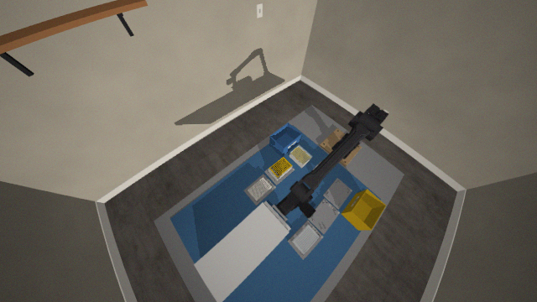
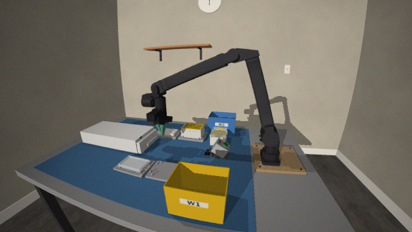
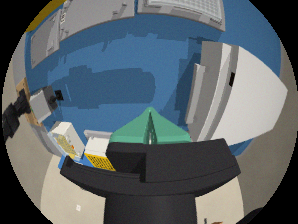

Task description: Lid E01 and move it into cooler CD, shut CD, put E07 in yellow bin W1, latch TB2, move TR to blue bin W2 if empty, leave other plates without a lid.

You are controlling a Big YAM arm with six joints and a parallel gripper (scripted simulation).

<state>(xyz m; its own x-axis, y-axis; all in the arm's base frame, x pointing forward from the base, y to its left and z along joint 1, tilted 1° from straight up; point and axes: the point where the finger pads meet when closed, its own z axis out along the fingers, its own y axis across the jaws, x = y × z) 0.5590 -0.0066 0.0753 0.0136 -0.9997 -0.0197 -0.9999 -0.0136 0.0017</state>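
Now: hand 180 mm to the left of the white plate, 70 mm above it and 60 mm short of it. From my hand the other things lie so: grey plate lid: 180 mm ahead, 60 mm below; then cooler drawer: 210 mm ahead, 70 mm below; then black plate: 180 mm ahead, 70 mm below.
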